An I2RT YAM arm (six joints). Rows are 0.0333 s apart.
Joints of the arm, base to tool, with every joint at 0 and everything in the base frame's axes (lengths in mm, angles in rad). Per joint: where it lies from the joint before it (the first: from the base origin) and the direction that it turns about. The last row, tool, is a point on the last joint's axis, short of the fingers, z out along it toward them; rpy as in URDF.
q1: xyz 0 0 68 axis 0 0 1
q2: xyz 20 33.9 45.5 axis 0 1 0
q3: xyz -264 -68.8 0 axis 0 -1 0
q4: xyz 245 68.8 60 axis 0 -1 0
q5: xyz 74 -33.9 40.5 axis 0 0 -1
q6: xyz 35.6 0 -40.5 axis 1 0 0
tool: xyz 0 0 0 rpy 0 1.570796 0
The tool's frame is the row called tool.
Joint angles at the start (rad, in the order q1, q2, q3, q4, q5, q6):
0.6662 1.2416 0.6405 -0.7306 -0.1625 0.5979
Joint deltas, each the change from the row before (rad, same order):
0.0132 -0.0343 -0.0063 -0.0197 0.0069 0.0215
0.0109 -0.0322 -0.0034 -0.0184 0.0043 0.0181
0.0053 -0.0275 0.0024 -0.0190 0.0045 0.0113
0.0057 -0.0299 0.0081 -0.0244 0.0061 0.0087
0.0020 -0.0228 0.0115 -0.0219 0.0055 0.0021
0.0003 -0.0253 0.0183 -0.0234 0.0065 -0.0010
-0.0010 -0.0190 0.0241 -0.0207 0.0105 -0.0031
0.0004 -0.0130 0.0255 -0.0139 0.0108 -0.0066
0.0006 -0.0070 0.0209 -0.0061 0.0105 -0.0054
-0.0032 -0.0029 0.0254 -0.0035 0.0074 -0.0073
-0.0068 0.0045 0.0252 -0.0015 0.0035 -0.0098
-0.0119 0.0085 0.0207 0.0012 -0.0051 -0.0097
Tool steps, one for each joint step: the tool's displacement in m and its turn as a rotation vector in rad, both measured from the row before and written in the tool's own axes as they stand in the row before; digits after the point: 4 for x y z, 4 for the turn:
0.0052 0.0001 -0.0045 -0.0005 -0.0072 0.0075
0.0044 0.0001 -0.0047 -0.0038 -0.0079 0.0061
0.0026 0.0000 -0.0052 -0.0035 -0.0099 0.0046
0.0023 0.0005 -0.0068 -0.0041 -0.0128 0.0013
0.0010 0.0006 -0.0064 -0.0035 -0.0125 -0.0015
0.0001 0.0012 -0.0084 -0.0072 -0.0197 -0.0039
-0.0014 0.0019 -0.0088 -0.0051 -0.0243 -0.0049
-0.0023 0.0026 -0.0081 -0.0063 -0.0259 -0.0097
-0.0025 0.0024 -0.0061 -0.0048 -0.0235 -0.0082
-0.0040 0.0028 -0.0065 -0.0080 -0.0252 -0.0067
-0.0049 0.0025 -0.0050 -0.0066 -0.0196 -0.0053
-0.0051 0.0015 -0.0032 -0.0084 -0.0116 -0.0001

